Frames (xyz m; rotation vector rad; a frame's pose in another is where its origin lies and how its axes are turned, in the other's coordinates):
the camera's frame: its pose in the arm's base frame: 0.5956 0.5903 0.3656 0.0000 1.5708 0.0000
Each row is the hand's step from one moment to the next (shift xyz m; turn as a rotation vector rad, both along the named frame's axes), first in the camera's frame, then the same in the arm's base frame.
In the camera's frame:
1: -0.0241 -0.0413 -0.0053 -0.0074 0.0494 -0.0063
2: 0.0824 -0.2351 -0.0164 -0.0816 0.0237 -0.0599
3: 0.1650 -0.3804 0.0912 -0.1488 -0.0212 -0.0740
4: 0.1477 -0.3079 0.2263 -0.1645 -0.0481 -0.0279
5: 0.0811 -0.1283 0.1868 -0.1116 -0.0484 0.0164
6: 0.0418 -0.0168 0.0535 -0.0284 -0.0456 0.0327
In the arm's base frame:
1: -0.0053 -0.0413 0.0241 -0.0063 0.0494 0.0074
2: -0.0164 -0.2351 -0.0824 -0.0599 0.0237 0.0816
3: 0.0912 -0.3804 -0.1650 -0.0740 -0.0212 0.1488
4: 0.2263 -0.3079 -0.1477 -0.0279 -0.0481 0.1645
5: 0.1868 -0.1283 -0.0811 0.0164 -0.0484 0.1116
6: 0.0535 -0.0168 -0.0418 0.0327 -0.0456 0.0284

